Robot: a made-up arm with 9 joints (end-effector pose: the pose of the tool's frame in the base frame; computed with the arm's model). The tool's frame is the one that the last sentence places. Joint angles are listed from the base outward.
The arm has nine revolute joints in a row. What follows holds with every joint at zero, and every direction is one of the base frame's.
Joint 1 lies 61.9 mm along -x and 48.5 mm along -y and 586.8 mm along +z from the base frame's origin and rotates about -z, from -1.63 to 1.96 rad.
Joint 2 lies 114 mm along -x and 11.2 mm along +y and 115.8 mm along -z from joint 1 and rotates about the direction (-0.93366, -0.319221, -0.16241), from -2.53 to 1.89 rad.
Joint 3 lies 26.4 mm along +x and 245.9 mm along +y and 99.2 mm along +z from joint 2 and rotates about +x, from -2.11 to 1.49 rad.
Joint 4 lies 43.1 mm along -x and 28.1 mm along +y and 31.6 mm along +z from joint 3 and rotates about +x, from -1.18 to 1 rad.
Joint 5 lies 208.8 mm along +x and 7.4 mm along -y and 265.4 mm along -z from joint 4 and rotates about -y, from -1.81 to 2.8 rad.
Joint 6 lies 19.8 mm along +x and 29.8 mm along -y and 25.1 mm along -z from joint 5 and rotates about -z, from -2.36 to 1.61 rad.
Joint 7 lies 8.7 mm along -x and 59.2 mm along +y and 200.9 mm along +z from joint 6 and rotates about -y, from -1.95 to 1.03 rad.
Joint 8 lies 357.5 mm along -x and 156.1 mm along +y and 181.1 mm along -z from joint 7 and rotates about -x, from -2.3 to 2.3 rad.
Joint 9 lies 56.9 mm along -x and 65 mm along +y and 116 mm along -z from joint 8 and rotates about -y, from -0.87 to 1.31 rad.
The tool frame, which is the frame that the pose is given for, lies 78.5 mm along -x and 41.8 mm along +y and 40.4 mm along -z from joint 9; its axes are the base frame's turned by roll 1.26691, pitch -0.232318 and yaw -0.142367 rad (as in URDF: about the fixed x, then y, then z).
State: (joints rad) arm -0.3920 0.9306 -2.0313 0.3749 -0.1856 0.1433 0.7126 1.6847 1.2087
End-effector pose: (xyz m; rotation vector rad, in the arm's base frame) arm -0.2078 -0.1768 0.7414 2.7328 -0.8394 -0.8913
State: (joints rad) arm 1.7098 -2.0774 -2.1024 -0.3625 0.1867 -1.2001 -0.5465 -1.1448 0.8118
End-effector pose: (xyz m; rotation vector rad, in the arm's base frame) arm -0.6643 0.1783 0.7273 1.5786 -0.6892 -0.6577
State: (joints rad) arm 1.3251 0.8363 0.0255 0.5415 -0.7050 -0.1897 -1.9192 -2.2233 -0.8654
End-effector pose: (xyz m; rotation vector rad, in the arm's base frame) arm 0.5688 -0.4581 0.6965 -0.7596 0.6905 1.1125
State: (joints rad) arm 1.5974 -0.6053 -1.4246 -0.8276 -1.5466 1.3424 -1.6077 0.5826 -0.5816
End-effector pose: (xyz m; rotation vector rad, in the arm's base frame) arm -0.2144 -0.8270 0.2695 0.3903 0.3924 1.3352
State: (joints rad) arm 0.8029 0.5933 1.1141 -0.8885 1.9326 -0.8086 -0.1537 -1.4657 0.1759
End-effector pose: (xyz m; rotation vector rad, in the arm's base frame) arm 0.0428 -0.3652 -0.2677 0.8975 -0.4482 1.2342
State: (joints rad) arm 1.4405 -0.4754 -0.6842 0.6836 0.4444 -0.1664 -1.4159 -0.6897 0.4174
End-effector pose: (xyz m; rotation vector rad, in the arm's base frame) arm 0.2882 0.5065 0.9818 1.9470 -1.1841 -1.6246
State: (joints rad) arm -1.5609 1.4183 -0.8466 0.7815 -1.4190 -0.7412 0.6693 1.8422 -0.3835
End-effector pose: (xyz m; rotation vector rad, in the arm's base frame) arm -0.0890 -0.2594 0.2848 -1.1274 -0.8094 1.0813
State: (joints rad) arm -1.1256 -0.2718 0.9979 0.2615 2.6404 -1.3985 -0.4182 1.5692 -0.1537
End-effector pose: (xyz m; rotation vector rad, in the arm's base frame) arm -0.5834 0.2965 0.0251 -0.1899 -1.3039 -0.0947
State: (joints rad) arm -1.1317 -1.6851 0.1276 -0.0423 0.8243 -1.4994 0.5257 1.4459 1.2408
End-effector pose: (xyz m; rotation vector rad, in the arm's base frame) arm -0.5111 0.2286 0.5199 -1.5852 2.3726 -0.9640
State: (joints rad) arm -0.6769 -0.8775 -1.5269 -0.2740 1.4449 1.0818 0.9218 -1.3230 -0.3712
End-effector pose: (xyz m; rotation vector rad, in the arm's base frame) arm -0.0709 0.4389 0.3206 -1.5910 0.1868 -2.3345
